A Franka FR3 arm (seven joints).
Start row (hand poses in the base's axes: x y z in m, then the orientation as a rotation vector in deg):
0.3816, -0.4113, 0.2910, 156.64, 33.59, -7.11
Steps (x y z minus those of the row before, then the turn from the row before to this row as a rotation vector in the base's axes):
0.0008, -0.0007, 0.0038, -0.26, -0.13, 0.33
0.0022, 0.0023, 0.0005, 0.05, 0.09, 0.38
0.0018, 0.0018, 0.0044, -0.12, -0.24, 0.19
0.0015, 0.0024, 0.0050, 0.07, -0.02, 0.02
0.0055, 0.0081, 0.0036, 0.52, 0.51, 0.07
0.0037, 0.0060, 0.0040, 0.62, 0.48, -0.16
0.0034, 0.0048, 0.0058, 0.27, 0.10, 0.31
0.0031, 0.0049, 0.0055, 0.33, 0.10, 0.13
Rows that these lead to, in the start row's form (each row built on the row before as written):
0.3824, -0.4120, 0.2948, 156.27, 33.95, -6.92
0.3846, -0.4097, 0.2953, 156.20, 34.50, -6.94
0.3864, -0.4079, 0.2997, 156.00, 34.66, -6.60
0.3879, -0.4055, 0.3047, 156.06, 34.70, -6.55
0.3934, -0.3974, 0.3083, 156.59, 35.05, -7.09
0.3971, -0.3914, 0.3123, 157.29, 35.10, -7.62
0.4005, -0.3866, 0.3181, 157.45, 35.61, -7.61
0.4036, -0.3817, 0.3236, 157.73, 35.89, -7.63

